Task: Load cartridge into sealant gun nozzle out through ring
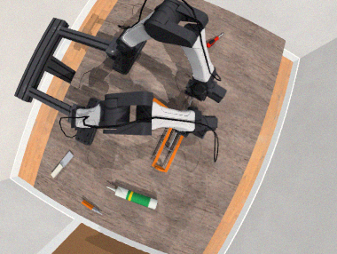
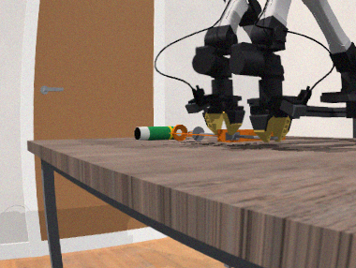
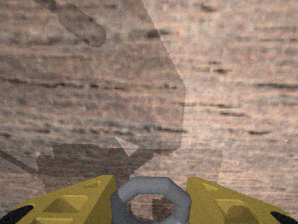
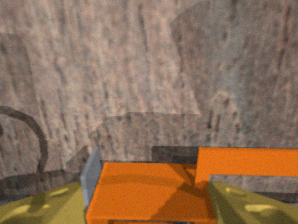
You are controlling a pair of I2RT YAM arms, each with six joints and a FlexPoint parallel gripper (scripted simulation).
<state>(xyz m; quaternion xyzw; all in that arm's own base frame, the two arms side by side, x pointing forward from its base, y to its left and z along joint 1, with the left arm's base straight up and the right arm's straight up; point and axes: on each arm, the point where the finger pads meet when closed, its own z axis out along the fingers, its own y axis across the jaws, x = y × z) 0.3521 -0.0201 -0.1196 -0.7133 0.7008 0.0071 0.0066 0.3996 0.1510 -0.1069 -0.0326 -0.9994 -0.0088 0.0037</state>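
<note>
My right hand is 20 mm past the grey plunger rod, 10 mm to the right of it and 10 mm above it. Also, from my right hand: grey thumb plate 10 mm behind, 30 mm to the left, 10 mm below; then orange sealant gun 50 mm behind, 40 mm to the right, 10 mm below; then white cartridge 60 mm behind, 450 mm to the right, 10 mm below.
</note>
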